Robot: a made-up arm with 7 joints.
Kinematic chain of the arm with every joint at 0, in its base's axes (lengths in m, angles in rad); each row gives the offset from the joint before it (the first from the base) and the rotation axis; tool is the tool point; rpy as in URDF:
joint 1: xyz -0.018 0.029 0.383 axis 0 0.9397 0.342
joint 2: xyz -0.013 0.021 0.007 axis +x
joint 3: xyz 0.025 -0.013 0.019 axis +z
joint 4: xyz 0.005 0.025 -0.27 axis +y
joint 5: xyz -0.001 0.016 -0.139 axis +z
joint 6: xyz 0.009 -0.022 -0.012 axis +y
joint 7: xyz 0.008 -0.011 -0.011 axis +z
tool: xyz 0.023 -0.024 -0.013 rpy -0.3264 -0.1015 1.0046
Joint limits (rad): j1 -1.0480..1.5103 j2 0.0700..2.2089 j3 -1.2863..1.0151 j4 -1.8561..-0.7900 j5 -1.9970..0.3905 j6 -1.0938..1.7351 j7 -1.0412..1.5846
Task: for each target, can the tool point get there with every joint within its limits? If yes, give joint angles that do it. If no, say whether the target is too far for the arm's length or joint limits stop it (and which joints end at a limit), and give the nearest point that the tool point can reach.
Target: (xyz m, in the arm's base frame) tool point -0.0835 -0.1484 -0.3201
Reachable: no: too far | nearest point -0.0599 -0.0266 -0.0459 | short by 0.301 m
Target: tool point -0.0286 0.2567 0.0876
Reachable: yes | joints 0.5412 0.3215 0.4812 -1.3925 -1.3287 0.9847 1.0938
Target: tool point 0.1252 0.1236 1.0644
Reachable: no: too far | nearest point 0.0444 0.2074 0.7299 | short by 0.354 m
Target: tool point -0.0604 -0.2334 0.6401
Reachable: no: joint limits stop it (at a limit: joint 2, joint 3, joint 4, joint 5) | nearest point -0.0437 0.0798 0.6150 | short by 0.315 m
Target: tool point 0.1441 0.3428 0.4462
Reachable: yes | joints 0.1889 1.9724 0.0740 -1.1342 -0.2162 -0.7872 -0.3702
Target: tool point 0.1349 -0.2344 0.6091
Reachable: no: joint limits stop it (at a limit: joint 1, joint 2, joint 4, joint 5) | nearest point 0.1808 -0.1130 0.4232 | short by 0.227 m
